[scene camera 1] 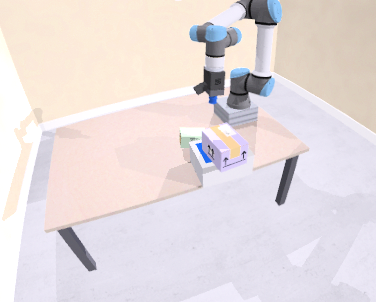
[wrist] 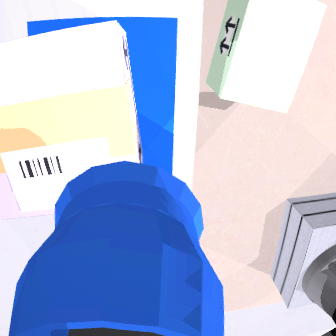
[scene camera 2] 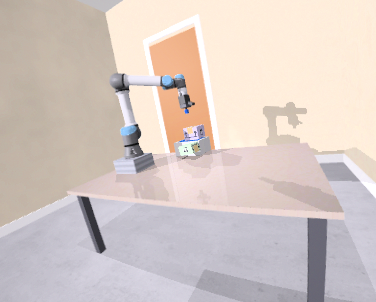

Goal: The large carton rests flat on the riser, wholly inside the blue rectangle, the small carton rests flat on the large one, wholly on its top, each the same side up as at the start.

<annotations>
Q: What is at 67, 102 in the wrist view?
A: A large lilac carton.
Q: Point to a white riser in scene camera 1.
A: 208, 174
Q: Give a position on a small pale green carton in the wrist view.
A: At 258, 59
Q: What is the suction cup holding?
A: Nothing.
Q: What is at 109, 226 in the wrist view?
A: The suction cup.
</annotations>
